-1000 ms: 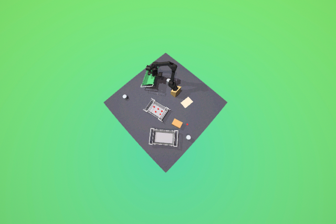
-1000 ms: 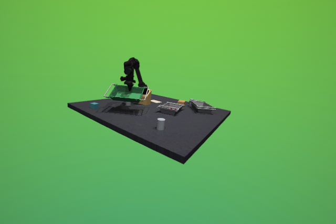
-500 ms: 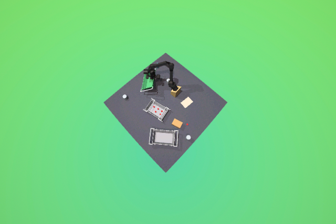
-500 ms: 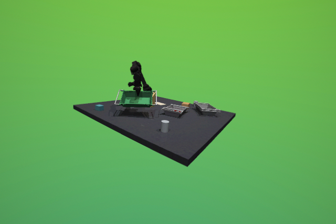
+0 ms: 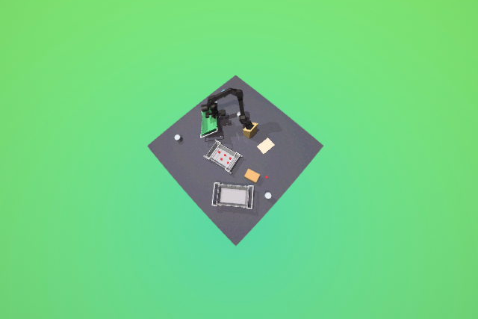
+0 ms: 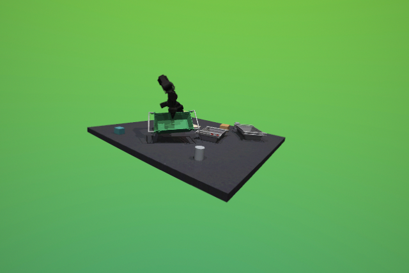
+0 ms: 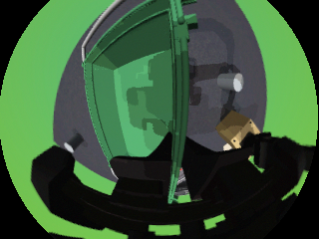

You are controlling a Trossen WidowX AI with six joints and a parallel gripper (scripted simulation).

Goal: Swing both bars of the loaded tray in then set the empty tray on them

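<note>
The green tray lies 6 cm to the right of my gripper tip and 5 cm ahead of it. Round my gripper tip: cream tile: 52 cm to the left, 15 cm below, 11 cm behind; then teal cube: 35 cm behind, 20 cm to the right, 13 cm below.
</note>
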